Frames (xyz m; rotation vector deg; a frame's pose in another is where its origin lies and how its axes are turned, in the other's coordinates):
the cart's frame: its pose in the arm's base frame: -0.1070 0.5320 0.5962 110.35 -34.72 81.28
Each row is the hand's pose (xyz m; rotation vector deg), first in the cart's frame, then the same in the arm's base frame.
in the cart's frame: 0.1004 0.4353 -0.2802 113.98 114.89 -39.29
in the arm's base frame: -0.5623 0.4474 0.8484 1.03 -120.19 -105.19
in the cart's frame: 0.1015 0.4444 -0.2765 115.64 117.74 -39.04
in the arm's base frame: -0.5660 0.4385 0.8509 4.94 -120.24 -103.32
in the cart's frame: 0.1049 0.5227 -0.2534 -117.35 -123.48 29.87
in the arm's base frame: -0.6048 0.3687 0.8681 26.08 -115.49 -91.78
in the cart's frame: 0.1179 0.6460 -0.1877 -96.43 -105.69 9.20
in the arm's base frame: -0.6448 0.2373 0.8969 56.49 -101.81 -69.21
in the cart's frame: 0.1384 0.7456 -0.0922 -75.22 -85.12 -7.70
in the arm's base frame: -0.6466 0.1000 0.9215 80.17 -83.02 -43.80
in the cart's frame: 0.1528 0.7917 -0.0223 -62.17 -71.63 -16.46
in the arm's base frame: -0.6294 0.0176 0.9326 91.21 -69.51 -27.47
